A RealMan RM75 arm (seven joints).
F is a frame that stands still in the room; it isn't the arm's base.
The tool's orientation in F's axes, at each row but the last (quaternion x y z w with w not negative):
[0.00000 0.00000 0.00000 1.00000]
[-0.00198 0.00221 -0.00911 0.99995]
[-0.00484 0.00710 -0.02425 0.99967]
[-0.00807 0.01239 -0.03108 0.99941]
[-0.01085 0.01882 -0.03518 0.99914]
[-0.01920 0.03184 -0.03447 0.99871]
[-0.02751 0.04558 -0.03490 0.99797]
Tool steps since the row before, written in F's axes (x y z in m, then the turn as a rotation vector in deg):
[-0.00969 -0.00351 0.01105 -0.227 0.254 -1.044]
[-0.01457 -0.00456 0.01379 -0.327 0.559 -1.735]
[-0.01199 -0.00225 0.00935 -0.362 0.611 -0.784]
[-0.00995 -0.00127 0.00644 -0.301 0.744 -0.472]
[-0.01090 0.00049 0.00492 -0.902 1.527 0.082]
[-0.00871 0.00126 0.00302 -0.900 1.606 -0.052]
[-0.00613 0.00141 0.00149 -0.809 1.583 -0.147]
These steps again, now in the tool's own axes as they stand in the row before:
[-0.00969 -0.00351 0.01105 -0.227 0.254 -1.044]
[-0.01454 -0.00488 0.01371 -0.330 0.560 -1.734]
[-0.01200 -0.00292 0.00915 -0.380 0.601 -0.783]
[-0.01000 -0.00199 0.00617 -0.335 0.732 -0.468]
[-0.01108 -0.00039 0.00451 -1.010 1.458 0.078]
[-0.00895 0.00054 0.00249 -1.005 1.542 -0.052]
[-0.00632 0.00091 0.00099 -0.905 1.531 -0.139]

